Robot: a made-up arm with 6 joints.
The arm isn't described. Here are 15 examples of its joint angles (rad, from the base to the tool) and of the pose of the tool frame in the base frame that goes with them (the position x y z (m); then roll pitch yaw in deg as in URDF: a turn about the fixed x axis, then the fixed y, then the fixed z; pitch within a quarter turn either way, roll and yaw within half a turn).
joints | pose
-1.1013 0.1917 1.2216 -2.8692 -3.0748 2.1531 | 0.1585 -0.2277 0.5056 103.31 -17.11 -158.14
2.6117 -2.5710 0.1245 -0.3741 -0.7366 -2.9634 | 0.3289 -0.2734 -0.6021 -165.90 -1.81 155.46
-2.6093 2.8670 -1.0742 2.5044 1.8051 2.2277 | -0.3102 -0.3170 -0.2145 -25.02 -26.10 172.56
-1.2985 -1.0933 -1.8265 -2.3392 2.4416 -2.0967 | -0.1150 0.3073 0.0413 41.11 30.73 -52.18
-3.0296 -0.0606 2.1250 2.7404 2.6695 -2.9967 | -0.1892 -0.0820 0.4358 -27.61 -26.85 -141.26
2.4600 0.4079 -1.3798 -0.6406 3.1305 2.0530 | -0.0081 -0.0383 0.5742 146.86 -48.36 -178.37
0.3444 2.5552 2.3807 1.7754 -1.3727 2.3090 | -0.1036 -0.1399 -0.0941 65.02 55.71 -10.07
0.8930 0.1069 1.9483 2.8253 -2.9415 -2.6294 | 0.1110 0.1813 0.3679 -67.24 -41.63 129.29
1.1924 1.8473 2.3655 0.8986 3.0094 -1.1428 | 0.0192 0.1838 -0.0795 -52.80 -25.23 -32.53
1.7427 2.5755 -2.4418 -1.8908 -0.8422 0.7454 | -0.1816 0.2652 0.2186 -44.30 -28.56 49.35
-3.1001 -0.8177 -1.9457 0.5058 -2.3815 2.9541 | 0.2867 0.0222 0.1147 36.91 -55.66 -61.88
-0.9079 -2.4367 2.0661 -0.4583 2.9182 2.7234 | -0.1634 0.2455 0.0273 175.49 -32.90 -54.07
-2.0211 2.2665 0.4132 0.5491 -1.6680 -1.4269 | -0.2678 -0.4714 -0.3718 -60.19 20.65 129.69
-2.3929 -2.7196 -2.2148 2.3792 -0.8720 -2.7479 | -0.2320 -0.1648 -0.2123 -136.10 56.43 56.80
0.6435 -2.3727 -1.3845 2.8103 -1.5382 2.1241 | -0.1298 -0.1087 -0.5175 134.60 -35.40 -59.51
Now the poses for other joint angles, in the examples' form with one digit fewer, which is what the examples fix.
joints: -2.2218 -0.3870 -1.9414 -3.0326 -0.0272 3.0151
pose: 0.328 0.371 0.134 178.7 -48.1 54.2
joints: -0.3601 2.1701 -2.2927 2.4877 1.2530 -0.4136
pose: 0.192 0.051 0.268 -64.6 59.4 55.3
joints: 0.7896 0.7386 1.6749 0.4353 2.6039 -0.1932
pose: 0.203 0.298 0.182 53.5 -56.1 -26.4
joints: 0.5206 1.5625 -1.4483 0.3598 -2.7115 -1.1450
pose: 0.295 0.187 0.336 150.7 -10.1 -60.8
